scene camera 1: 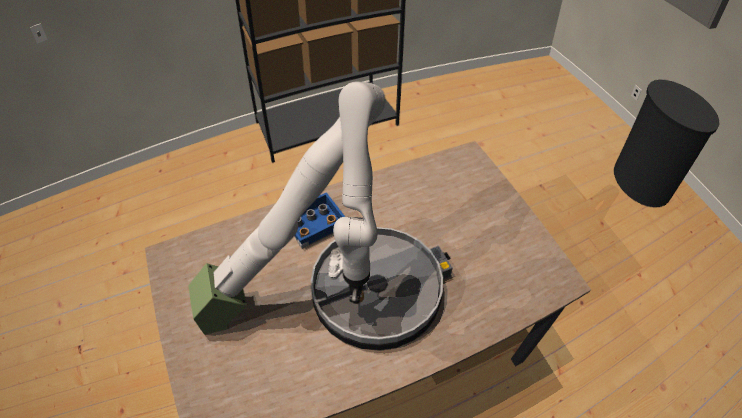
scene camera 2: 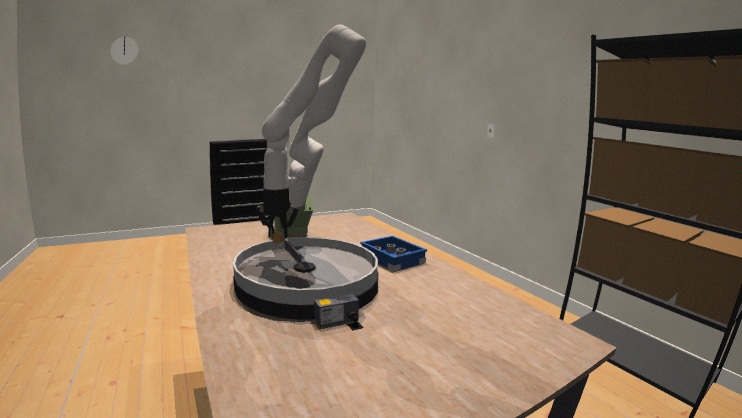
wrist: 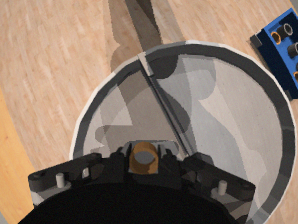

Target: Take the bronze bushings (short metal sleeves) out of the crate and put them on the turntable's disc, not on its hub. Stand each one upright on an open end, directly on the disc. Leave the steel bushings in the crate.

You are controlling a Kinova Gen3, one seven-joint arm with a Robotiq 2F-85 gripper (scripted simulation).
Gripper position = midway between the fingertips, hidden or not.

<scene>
In view: my gripper [scene camera 2: 278,239] and a blue crate [scene camera 2: 394,263].
My gripper is seen too in the wrist view [wrist: 144,151]. The blue crate is seen too in scene camera 1 [scene camera 1: 318,228].
</scene>
